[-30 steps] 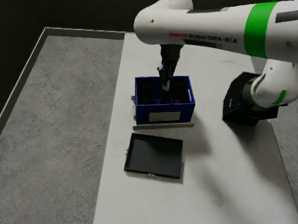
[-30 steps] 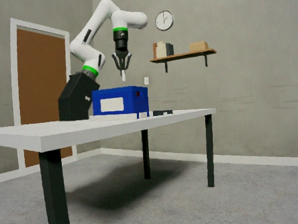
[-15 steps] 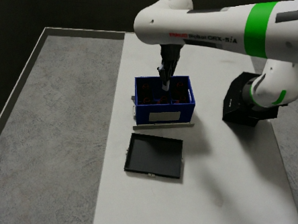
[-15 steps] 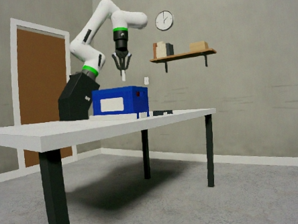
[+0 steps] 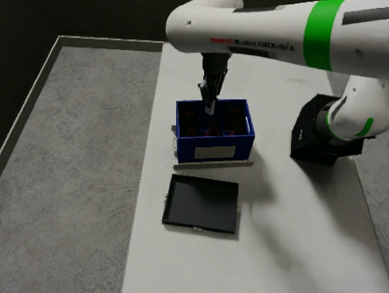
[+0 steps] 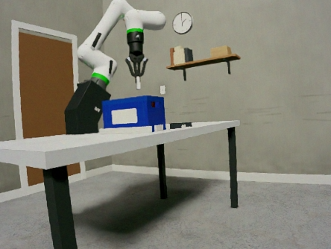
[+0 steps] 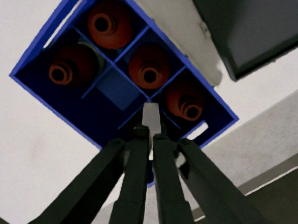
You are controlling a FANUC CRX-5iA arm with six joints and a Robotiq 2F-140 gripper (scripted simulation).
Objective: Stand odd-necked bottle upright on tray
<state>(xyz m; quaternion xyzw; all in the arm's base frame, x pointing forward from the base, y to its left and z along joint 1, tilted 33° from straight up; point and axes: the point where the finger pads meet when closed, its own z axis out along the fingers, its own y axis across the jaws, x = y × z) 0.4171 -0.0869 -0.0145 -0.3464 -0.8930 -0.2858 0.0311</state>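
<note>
The crate lies 180 mm below my hand, 20 mm to the right of it and 20 mm behind it. The rest, counted from my hand: dark tray (250 mm below, 240 mm to the left, 20 mm ahead).
</note>
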